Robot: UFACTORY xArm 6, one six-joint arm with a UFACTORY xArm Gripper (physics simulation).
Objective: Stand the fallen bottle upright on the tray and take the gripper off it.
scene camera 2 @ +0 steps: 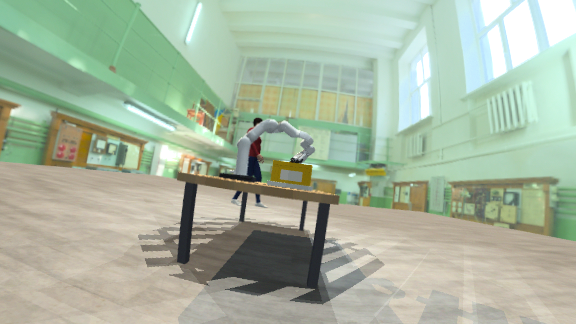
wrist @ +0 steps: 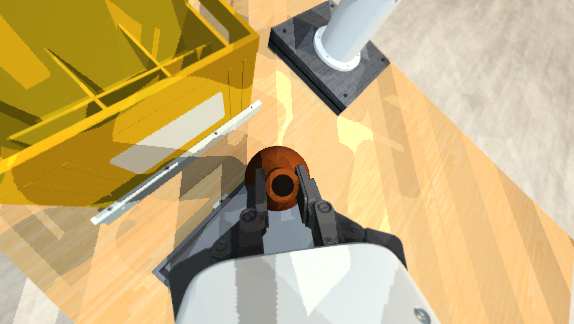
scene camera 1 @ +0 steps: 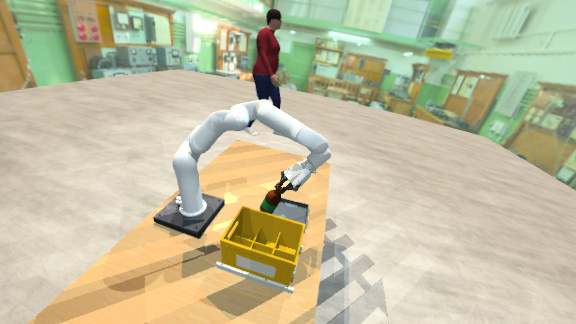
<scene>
The pictures show: my gripper and a brown bottle.
</scene>
